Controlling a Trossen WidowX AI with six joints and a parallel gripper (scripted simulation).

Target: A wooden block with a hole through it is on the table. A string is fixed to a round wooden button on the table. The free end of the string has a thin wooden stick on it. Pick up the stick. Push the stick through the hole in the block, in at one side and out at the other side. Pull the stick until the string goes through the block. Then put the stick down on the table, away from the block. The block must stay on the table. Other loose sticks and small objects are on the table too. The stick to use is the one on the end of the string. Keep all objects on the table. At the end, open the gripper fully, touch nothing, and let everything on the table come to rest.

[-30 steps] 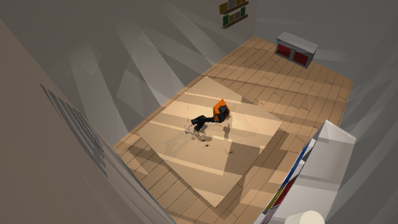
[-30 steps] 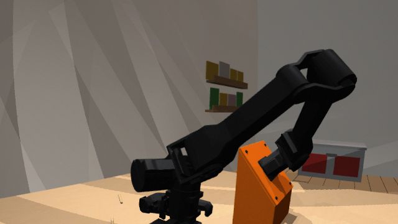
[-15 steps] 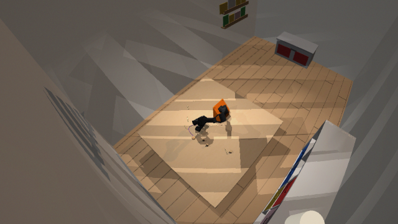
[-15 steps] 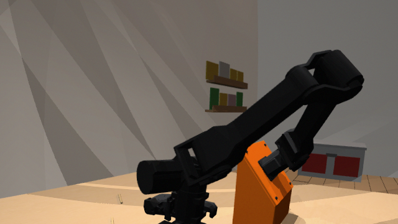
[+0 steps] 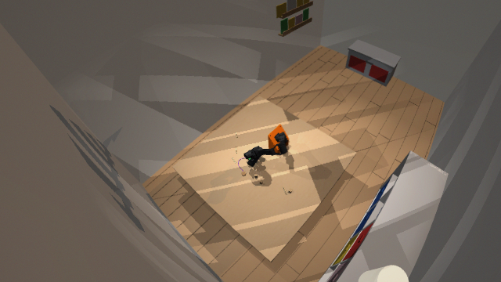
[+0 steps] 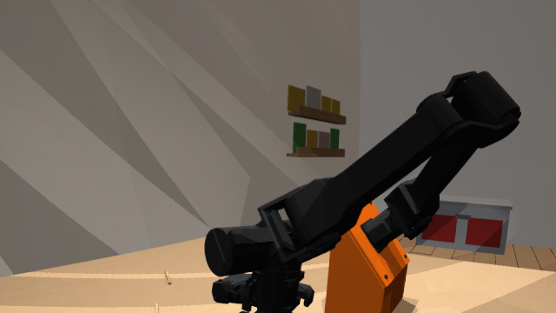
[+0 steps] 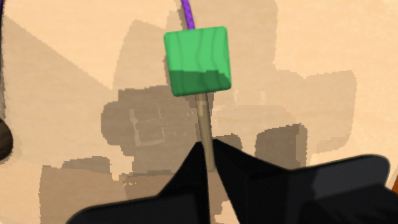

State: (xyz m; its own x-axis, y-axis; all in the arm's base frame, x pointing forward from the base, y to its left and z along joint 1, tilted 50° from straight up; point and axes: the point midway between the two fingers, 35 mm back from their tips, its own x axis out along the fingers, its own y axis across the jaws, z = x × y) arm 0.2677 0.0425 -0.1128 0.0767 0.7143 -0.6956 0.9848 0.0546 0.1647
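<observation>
Right now my gripper tip is 50 mm to the left of the green block, 10 mm below it and 10 mm short of it. The rest, counted from my gripper tip: thin wooden stick 40 mm to the right, 10 mm ahead, 10 mm above; round wooden button 160 mm ahead.
</observation>
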